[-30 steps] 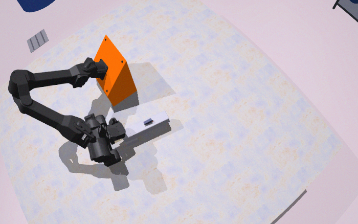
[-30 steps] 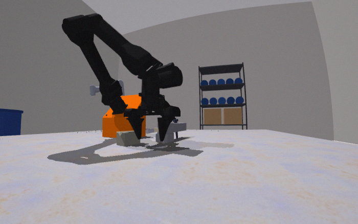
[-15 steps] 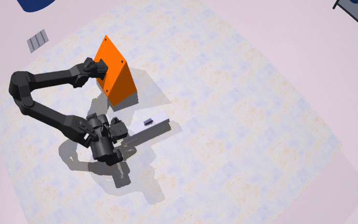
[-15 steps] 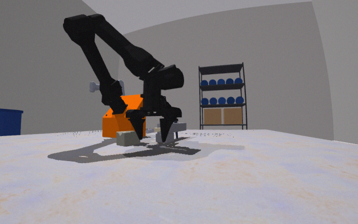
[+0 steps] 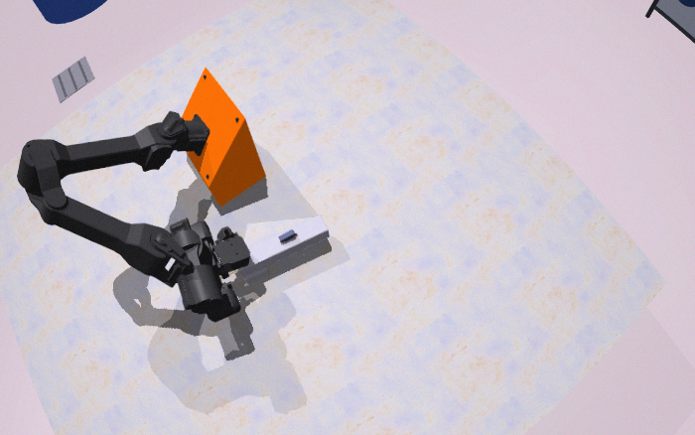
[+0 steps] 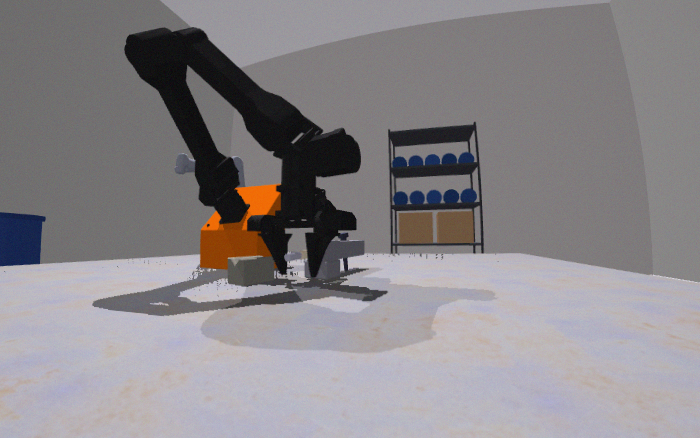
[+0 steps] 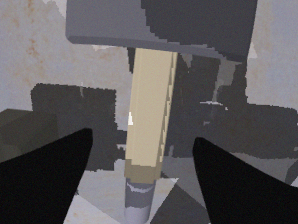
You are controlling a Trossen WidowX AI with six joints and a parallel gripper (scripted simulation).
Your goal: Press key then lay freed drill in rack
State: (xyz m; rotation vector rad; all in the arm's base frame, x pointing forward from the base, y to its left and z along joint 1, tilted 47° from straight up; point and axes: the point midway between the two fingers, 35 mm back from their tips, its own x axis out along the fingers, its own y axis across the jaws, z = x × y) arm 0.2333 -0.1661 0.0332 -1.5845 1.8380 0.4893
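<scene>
My gripper tip is 4 cm to the right of the cream collar, 4 cm below it and 1 cm short of it. The rest, counted from my gripper tip: dark blue key: 16 cm to the left, 4 cm ahead, 4 cm above; grey rack block: 8 cm behind, 1 cm to the right, 1 cm above.
</scene>
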